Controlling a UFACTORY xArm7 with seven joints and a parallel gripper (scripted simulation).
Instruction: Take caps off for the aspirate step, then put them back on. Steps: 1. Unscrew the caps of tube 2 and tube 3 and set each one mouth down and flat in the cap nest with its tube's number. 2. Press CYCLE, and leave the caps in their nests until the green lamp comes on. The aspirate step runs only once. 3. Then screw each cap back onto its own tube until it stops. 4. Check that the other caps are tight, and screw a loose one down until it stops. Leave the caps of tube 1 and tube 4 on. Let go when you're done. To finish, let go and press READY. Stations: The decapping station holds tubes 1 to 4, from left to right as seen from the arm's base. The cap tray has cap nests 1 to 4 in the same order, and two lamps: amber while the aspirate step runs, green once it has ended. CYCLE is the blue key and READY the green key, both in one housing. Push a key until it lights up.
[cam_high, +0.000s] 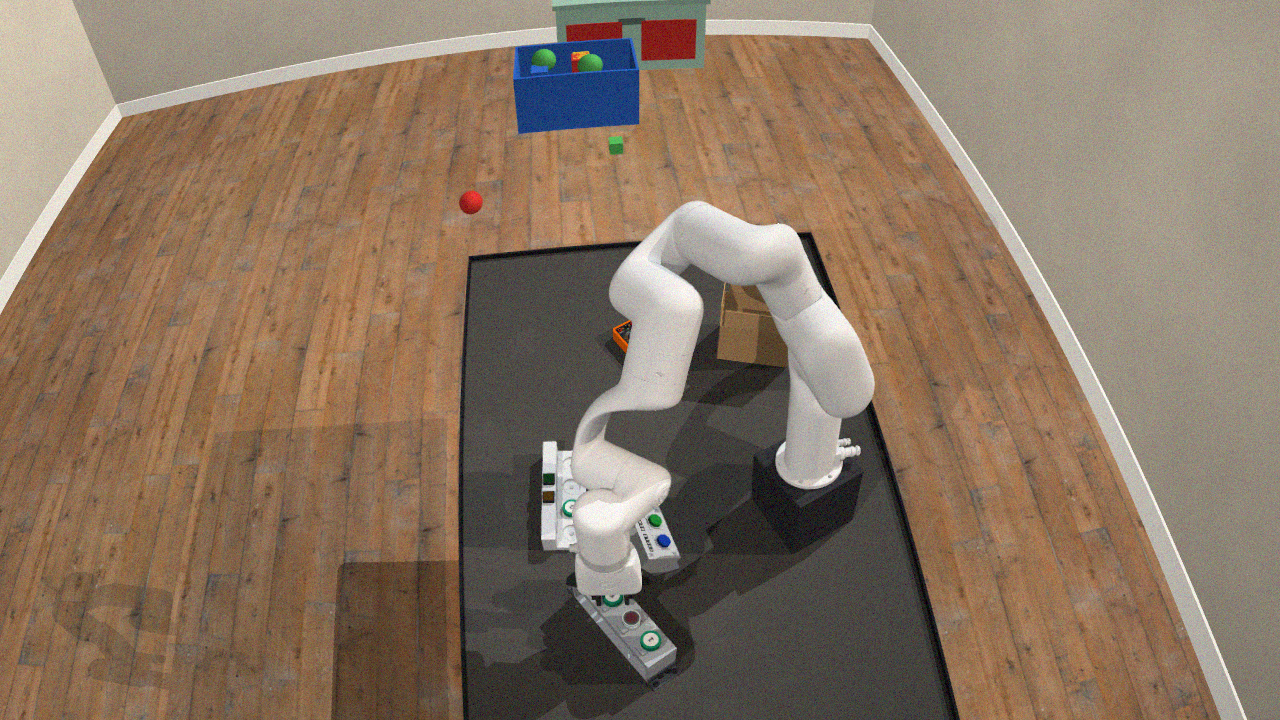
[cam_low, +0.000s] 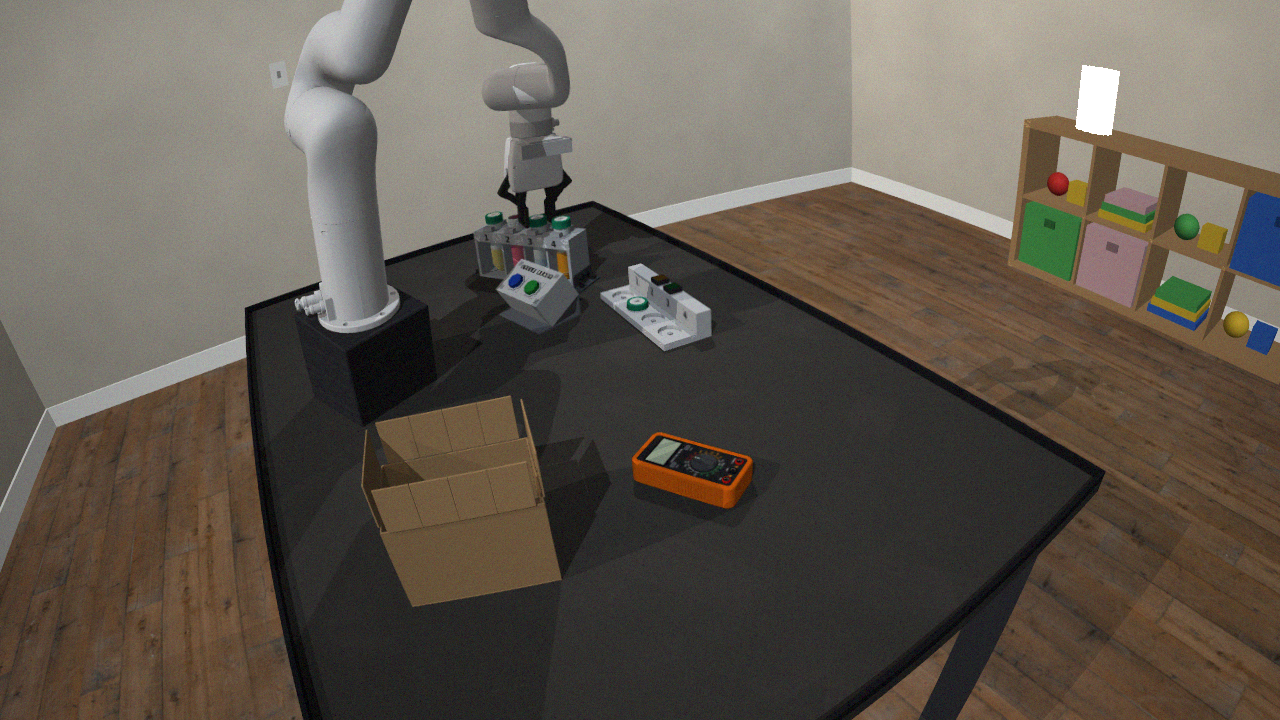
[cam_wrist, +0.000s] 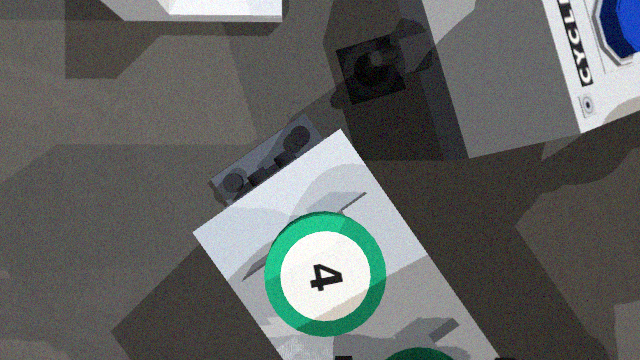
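My gripper is now 4 cm to the left of the cap, 3 cm short of it and 1 cm above it. Round my hand: blue key 12 cm to the right, 10 cm behind, 6 cm below; then green key 17 cm to the right, 9 cm behind, 6 cm below; then key housing 15 cm to the right, 8 cm below, 8 cm behind.
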